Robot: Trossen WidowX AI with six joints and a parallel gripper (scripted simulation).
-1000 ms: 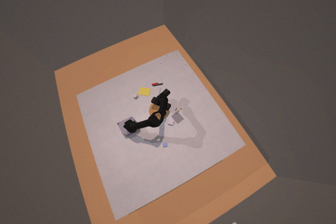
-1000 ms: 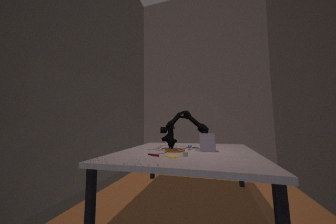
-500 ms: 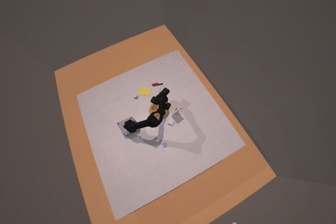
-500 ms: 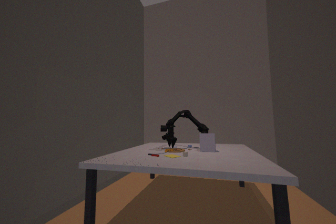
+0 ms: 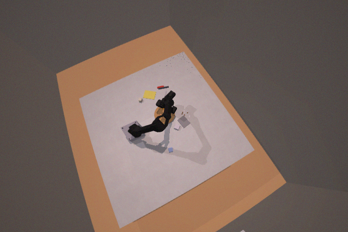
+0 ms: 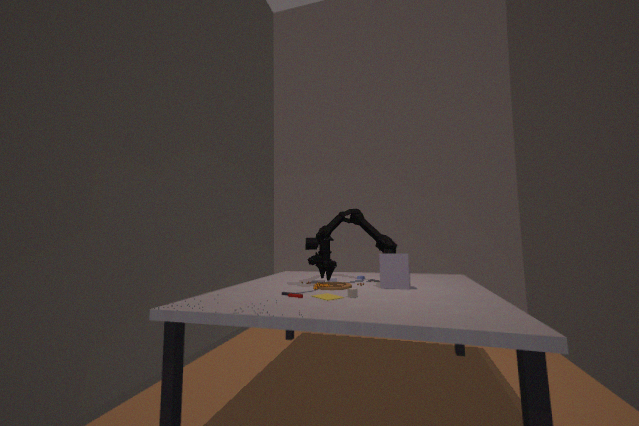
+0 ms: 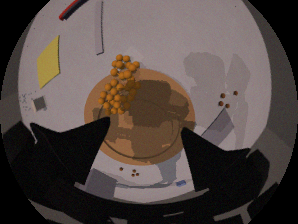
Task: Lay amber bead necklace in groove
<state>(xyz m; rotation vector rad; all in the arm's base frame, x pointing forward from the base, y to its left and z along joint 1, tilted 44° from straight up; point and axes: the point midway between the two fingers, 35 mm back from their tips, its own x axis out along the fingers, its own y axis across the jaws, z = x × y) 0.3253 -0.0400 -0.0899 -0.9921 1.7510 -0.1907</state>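
Now: gripper tip 40 mm past the round bead board, 30 mm above it and 10 mm to the left of it. The rest, counted from my gripper tip: thin grey bar: 160 mm to the left, 60 mm ahead, 40 mm below; then yellow pad: 260 mm to the left, 60 mm behind, 40 mm below; then grey square plate: 170 mm to the right, 80 mm ahead, 40 mm below.
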